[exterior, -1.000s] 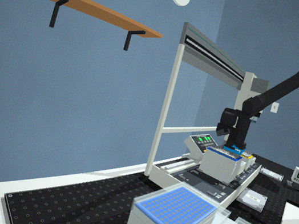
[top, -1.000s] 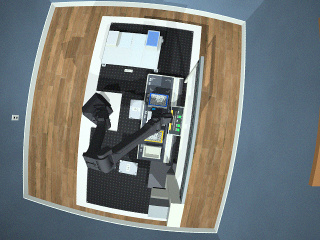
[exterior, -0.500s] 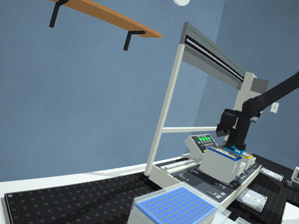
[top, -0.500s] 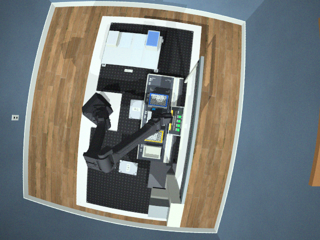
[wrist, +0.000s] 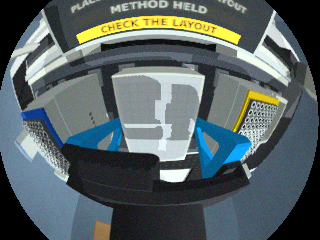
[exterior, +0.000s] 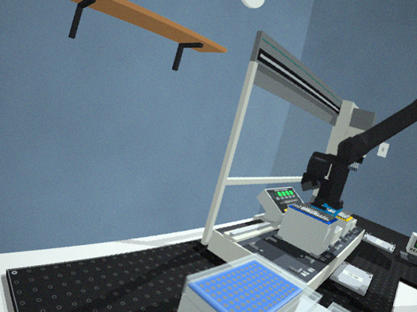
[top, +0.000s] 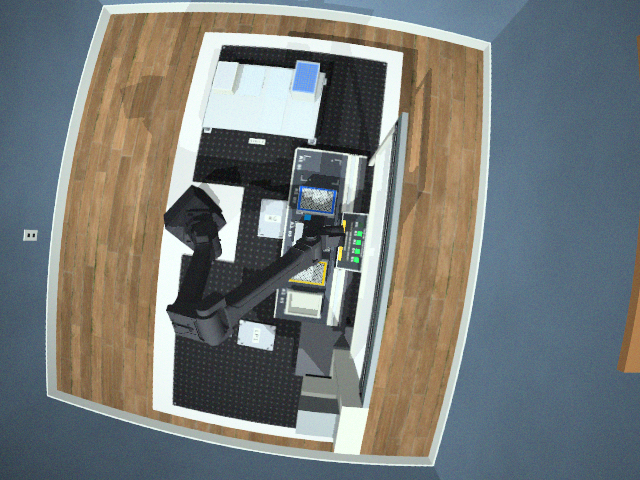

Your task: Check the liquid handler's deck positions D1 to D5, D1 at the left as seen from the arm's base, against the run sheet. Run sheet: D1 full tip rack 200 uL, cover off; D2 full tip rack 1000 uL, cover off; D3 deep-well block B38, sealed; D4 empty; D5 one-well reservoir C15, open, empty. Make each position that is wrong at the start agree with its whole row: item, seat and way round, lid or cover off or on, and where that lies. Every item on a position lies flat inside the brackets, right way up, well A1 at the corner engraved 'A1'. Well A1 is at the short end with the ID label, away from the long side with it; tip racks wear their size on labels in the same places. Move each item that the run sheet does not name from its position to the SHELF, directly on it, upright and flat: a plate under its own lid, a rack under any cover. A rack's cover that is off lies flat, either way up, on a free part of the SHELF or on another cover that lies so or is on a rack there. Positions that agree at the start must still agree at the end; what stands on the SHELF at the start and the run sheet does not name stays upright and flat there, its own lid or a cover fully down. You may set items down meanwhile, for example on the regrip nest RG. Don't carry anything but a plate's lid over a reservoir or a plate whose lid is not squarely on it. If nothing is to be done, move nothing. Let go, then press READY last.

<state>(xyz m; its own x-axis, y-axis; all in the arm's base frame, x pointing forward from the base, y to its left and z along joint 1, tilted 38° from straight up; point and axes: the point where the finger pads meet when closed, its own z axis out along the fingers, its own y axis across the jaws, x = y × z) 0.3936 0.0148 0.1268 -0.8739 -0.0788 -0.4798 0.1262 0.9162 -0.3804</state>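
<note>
Now: hand 10 mm above the white deep-well block. Round my hand: regrip nest 150 mm behind, 70 mm to the left, 90 mm below; blue-rimmed tip rack 10 mm ahead, 120 mm to the left, 40 mm above; yellow-rimmed tip rack 30 mm behind, 130 mm to the right, 10 mm above.
</note>
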